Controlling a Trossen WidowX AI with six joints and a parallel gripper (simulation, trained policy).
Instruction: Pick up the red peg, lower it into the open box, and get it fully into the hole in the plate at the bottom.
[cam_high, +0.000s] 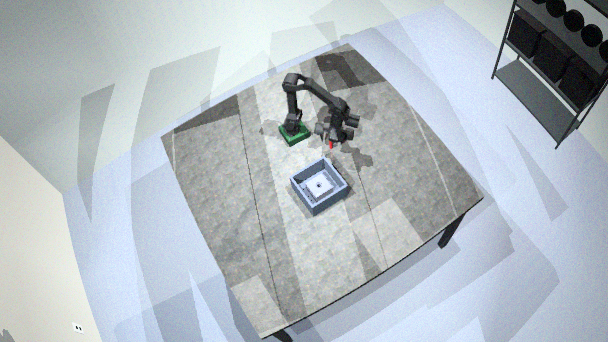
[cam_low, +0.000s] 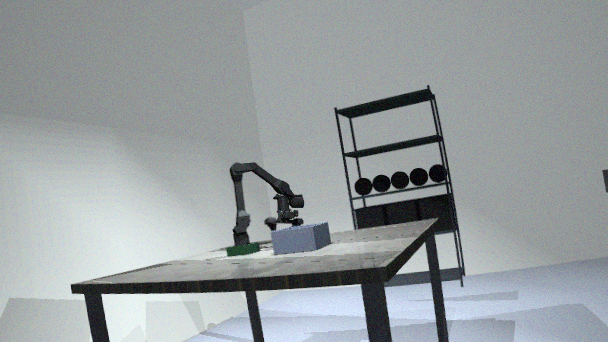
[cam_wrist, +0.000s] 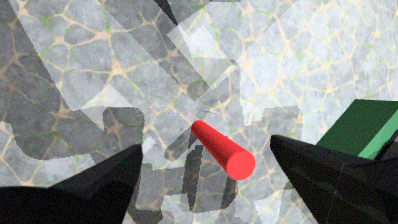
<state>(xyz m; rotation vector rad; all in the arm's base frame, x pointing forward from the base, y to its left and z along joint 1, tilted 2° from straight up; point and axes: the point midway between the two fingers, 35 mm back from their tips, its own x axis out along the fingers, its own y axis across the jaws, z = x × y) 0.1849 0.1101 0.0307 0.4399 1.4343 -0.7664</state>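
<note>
Right now the red peg is right at my gripper tip. The rest, counted from my gripper tip: white plate 200 mm to the right, 150 mm ahead, 10 mm above; blue-grey box 200 mm to the right, 150 mm ahead, 10 mm below.
</note>
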